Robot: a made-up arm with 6 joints.
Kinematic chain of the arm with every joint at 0, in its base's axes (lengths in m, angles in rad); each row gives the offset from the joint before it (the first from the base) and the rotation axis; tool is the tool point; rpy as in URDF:
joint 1: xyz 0 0 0.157 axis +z
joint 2: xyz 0 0 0 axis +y
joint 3: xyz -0.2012 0 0.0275 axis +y
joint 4: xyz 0.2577 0 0.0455 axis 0.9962 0 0.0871
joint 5: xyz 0 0 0 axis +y
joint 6: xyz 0.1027 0 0.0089 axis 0.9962 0 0.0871
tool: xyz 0 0 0 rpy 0 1.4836 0
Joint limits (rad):
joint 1: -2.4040..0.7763
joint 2: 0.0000..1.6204
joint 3: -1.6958..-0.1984
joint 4: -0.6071..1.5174
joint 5: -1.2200..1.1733
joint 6: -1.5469..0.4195
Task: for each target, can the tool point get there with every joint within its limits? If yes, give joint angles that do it. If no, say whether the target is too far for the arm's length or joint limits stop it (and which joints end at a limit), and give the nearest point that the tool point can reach.
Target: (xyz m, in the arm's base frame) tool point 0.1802 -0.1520 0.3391
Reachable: yes | joints -0.7421 0.7589 -0.6946 0.9152 0.1191 -1.2396
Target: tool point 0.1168 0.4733 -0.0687
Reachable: no: joint limits stop it (at a limit: joint 1, joint 2, joint 4) | nearest point 0.1419 0.2315 0.1019 | short by 0.297 m
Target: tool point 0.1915 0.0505 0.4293
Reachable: yes | joints 0.2131 0.6563 -0.8011 -0.3649 -0.2440 -0.4352
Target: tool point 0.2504 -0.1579 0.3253
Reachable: yes | joints -0.3717 1.1611 -0.8561 1.1484 -0.6413 -0.2277
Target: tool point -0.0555 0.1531 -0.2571
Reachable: no: joint limits stop it (at a limit: joint 1, joint 2, joint 3) | nearest point 0.0494 0.1023 0.0138 | short by 0.295 m
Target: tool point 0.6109 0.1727 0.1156
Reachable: no: too far | nearest point 0.3616 0.1022 0.2201 | short by 0.279 m
